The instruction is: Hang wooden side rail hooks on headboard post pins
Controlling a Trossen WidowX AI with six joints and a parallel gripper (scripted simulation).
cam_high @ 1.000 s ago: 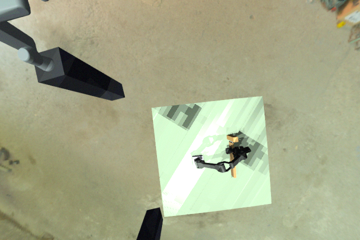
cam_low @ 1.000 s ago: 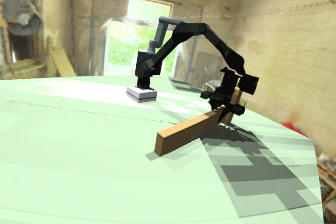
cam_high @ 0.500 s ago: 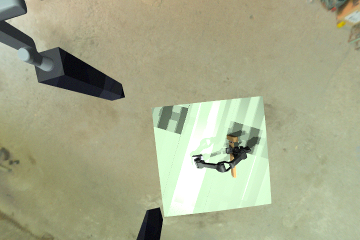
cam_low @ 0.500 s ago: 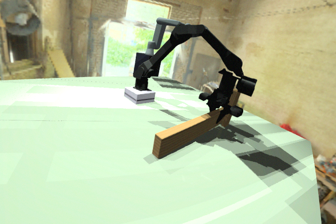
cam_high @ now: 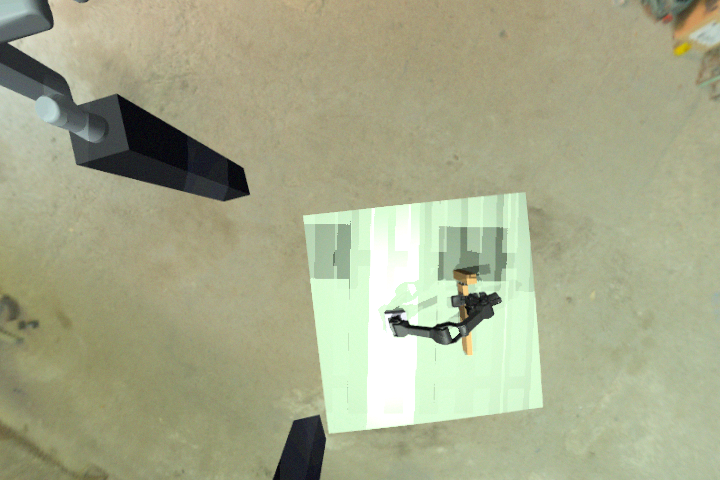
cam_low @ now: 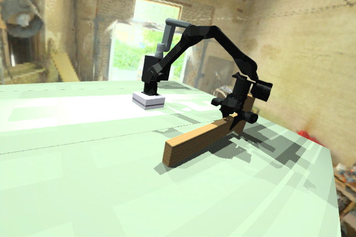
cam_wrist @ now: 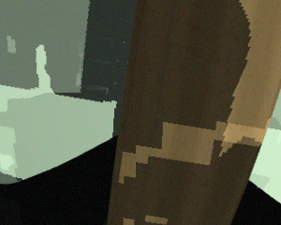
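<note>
Now: the headboard post 12 cm to the left of my gripper tip, 4 cm above it and 2 cm ahead of it.
</note>
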